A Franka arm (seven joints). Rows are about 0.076 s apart.
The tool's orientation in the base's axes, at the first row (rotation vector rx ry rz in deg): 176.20 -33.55 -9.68
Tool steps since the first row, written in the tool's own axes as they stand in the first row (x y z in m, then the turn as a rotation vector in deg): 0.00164 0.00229 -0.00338 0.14 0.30 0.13; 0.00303 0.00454 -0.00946 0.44 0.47 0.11; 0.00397 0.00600 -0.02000 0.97 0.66 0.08; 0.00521 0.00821 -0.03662 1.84 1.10 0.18; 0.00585 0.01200 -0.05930 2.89 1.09 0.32; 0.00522 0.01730 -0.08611 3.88 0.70 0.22; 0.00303 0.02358 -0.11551 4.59 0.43 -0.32; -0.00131 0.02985 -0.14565 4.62 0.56 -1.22; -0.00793 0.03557 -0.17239 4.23 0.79 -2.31; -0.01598 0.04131 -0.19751 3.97 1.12 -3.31; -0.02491 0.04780 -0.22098 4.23 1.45 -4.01
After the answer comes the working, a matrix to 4 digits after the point.
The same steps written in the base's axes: 0.00104 -0.00278 0.00325 0.01 -0.33 -0.14; 0.00215 -0.00546 0.00921 0.22 -0.60 -0.14; 0.00361 -0.00731 0.01963 0.65 -0.97 -0.16; 0.00573 -0.01005 0.03608 1.28 -1.70 -0.34; 0.00736 -0.01412 0.05866 2.24 -2.07 -0.59; 0.00770 -0.01919 0.08552 3.31 -2.07 -0.61; 0.00652 -0.02463 0.11515 4.12 -2.09 -0.15; 0.00344 -0.02929 0.14573 4.20 -2.23 0.74; -0.00192 -0.03255 0.17316 3.87 -2.32 1.88; -0.00877 -0.03528 0.19912 3.61 -2.54 2.91; -0.01689 -0.03836 0.22356 3.81 -2.96 3.58
The tool's axes in the first row as the columns of a matrix, in the base's axes (rounded; the answer above uses it unrounded):
0.9244 -0.3661 -0.1069
-0.3668 -0.9302 0.0137
-0.1045 0.0265 -0.9942

